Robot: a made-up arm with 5 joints.
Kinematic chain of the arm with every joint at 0, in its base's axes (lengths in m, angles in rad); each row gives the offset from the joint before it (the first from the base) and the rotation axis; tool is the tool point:
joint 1: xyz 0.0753 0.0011 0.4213 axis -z
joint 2: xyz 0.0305 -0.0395 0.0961 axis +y
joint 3: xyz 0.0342 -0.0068 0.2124 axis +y
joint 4: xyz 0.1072 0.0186 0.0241 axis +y
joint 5: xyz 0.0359 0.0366 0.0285 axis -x
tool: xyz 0 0 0.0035
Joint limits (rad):
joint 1: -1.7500..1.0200
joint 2: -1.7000..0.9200
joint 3: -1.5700..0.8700
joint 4: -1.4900..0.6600
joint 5: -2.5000..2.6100
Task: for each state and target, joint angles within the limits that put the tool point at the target. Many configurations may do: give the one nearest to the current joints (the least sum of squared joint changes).
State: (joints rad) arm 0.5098 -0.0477 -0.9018 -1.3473 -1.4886
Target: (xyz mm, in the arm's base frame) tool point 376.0 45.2 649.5
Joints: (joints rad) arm -0.1278 0.7587 -0.1206 -1.4900 -1.4797
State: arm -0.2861 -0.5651 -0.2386 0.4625 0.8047
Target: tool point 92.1 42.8 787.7
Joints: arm -0.9284 -0.7293 0.2998 0.6411 0.8510
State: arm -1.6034 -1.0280 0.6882 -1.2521 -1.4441
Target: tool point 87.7 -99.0 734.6
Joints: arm -1.7479 -1.1568 0.6832 -1.2782 -1.4434
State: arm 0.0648 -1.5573 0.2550 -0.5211 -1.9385
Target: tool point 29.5 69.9 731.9
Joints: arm 0.9149 -1.2740 0.7480 -0.4073 -1.9632
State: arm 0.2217 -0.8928 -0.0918 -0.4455 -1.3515
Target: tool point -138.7 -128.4 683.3
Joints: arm -0.5661 -1.5168 -0.0722 -0.5723 -1.3535
